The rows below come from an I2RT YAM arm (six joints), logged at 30 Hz.
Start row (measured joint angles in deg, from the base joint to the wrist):
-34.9 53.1 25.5 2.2 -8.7 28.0
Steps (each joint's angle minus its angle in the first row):
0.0 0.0 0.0 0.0 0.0 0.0
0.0 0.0 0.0 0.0 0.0 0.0
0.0 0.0 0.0 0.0 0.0 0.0
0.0 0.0 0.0 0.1 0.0 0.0
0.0 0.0 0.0 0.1 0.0 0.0
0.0 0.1 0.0 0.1 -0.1 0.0
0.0 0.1 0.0 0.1 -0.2 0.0
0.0 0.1 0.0 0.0 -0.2 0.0
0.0 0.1 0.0 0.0 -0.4 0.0
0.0 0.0 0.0 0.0 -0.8 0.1
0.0 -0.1 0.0 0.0 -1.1 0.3
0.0 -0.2 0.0 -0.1 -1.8 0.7
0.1 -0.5 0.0 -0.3 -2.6 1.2
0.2 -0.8 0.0 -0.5 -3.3 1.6
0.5 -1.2 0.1 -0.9 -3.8 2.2
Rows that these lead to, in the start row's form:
-34.9 53.1 25.5 2.2 -8.7 28.0
-34.9 53.1 25.5 2.2 -8.7 28.0
-34.9 53.1 25.5 2.2 -8.7 28.0
-34.9 53.1 25.5 2.3 -8.7 28.0
-34.9 53.1 25.5 2.3 -8.7 28.0
-34.9 53.2 25.5 2.3 -8.8 28.0
-34.9 53.2 25.5 2.3 -8.9 28.0
-34.9 53.2 25.5 2.2 -8.9 28.0
-34.9 53.2 25.5 2.2 -9.1 28.0
-34.9 53.1 25.5 2.2 -9.5 28.1
-34.9 53.0 25.5 2.2 -9.8 28.3
-34.9 52.9 25.5 2.1 -10.5 28.7
-34.8 52.6 25.5 1.9 -11.3 29.2
-34.7 52.3 25.5 1.7 -12.0 29.6
-34.4 51.9 25.6 1.3 -12.5 30.2

